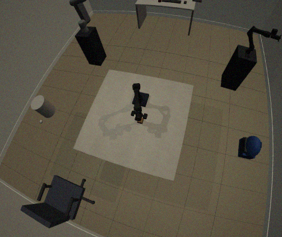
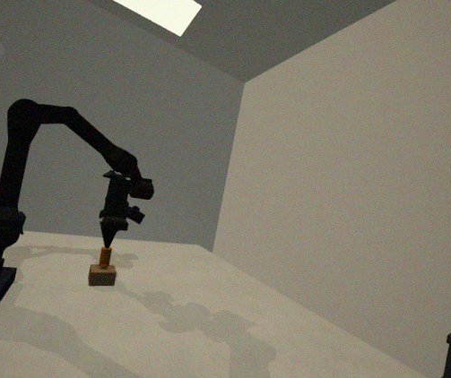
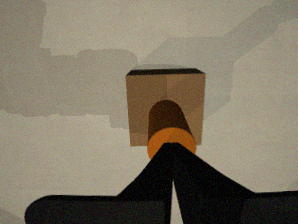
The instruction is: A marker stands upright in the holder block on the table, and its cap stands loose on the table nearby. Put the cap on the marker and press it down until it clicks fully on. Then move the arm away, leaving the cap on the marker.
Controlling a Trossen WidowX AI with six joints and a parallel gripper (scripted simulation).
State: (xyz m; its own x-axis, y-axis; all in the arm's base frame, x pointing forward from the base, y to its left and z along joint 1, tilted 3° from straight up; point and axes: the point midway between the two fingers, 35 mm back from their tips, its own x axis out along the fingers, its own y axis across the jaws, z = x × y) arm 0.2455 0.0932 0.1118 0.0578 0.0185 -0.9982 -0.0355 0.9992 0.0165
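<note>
Now: gripper tip 30 mm above the orange cap. From my gripper tip the other things lie so: brown holder block: 80 mm below.
</note>
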